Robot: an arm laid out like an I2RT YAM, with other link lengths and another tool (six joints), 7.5 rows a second.
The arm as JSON. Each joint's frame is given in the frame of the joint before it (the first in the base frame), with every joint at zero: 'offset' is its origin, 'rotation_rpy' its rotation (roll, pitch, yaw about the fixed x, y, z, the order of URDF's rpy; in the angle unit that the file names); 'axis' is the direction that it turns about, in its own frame. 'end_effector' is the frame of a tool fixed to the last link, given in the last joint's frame.
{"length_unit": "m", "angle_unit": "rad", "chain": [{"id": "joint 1", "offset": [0.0, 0.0, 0.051], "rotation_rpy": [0.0, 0.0, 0.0], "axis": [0.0, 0.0, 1.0]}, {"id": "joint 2", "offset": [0.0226, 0.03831, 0.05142], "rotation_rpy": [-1.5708, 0.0, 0.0], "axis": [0.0, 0.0, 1.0]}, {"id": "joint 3", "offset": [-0.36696, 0.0, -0.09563], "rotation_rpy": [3.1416, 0.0, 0.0], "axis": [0.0, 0.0, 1.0]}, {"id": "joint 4", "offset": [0.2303, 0.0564, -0.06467], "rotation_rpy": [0.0, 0.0, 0.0], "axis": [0.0, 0.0, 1.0]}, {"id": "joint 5", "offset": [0.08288, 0.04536, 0.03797], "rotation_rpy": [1.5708, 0.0, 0.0], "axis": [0.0, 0.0, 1.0]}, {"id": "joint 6", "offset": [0.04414, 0.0, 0.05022], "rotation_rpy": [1.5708, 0.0, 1.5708], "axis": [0.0, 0.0, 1.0]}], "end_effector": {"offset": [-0.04, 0.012, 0.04], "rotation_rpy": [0.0, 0.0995, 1.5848]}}
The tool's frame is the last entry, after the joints.
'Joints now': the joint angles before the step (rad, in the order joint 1, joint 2, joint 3, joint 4, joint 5, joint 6). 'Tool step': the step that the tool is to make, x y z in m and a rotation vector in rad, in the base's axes. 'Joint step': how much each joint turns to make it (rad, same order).
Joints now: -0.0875, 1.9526, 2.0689, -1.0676, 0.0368, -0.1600
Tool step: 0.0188, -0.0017, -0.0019, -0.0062, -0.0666, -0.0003
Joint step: 0.0000, 0.0218, 0.0018, 0.0868, 0.0004, 0.0000
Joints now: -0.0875, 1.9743, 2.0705, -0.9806, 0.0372, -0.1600
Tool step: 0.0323, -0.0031, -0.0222, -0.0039, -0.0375, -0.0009
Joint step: -0.0004, 0.0670, -0.0003, 0.1050, 0.0008, 0.0000
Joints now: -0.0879, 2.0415, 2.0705, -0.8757, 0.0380, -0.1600
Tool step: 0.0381, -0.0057, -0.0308, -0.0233, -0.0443, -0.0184
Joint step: -0.0001, 0.0841, -0.0004, 0.1307, 0.0266, 0.0003
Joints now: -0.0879, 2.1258, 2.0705, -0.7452, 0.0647, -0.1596
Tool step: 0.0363, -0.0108, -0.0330, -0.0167, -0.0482, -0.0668
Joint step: -0.0062, 0.0855, 0.0002, 0.1318, 0.0518, 0.0339
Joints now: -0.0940, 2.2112, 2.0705, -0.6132, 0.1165, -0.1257
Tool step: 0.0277, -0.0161, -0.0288, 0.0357, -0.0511, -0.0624
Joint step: -0.0230, 0.0747, -0.0001, 0.1152, 0.0019, 0.0572
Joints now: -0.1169, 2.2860, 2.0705, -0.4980, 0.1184, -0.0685
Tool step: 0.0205, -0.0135, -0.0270, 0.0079, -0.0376, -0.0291
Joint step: -0.0175, 0.0648, -0.0001, 0.0992, 0.0008, 0.0172
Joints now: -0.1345, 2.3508, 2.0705, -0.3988, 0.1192, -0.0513
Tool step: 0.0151, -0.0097, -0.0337, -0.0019, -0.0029, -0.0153
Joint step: -0.0110, 0.0675, -0.0002, 0.0707, 0.0042, 0.0015
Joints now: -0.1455, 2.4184, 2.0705, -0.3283, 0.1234, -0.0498
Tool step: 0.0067, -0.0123, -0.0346, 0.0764, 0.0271, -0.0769
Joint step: -0.0188, 0.0607, 0.0001, 0.0107, -0.0016, 0.0927
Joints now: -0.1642, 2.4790, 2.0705, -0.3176, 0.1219, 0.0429
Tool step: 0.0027, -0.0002, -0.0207, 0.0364, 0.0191, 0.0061
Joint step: -0.0038, 0.0354, -0.0003, 0.0090, -0.0294, 0.0176
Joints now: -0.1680, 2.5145, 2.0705, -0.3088, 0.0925, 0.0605
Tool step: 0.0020, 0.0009, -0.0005, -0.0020, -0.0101, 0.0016
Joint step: 0.0019, 0.0031, -0.0001, 0.0135, 0.0004, 0.0000
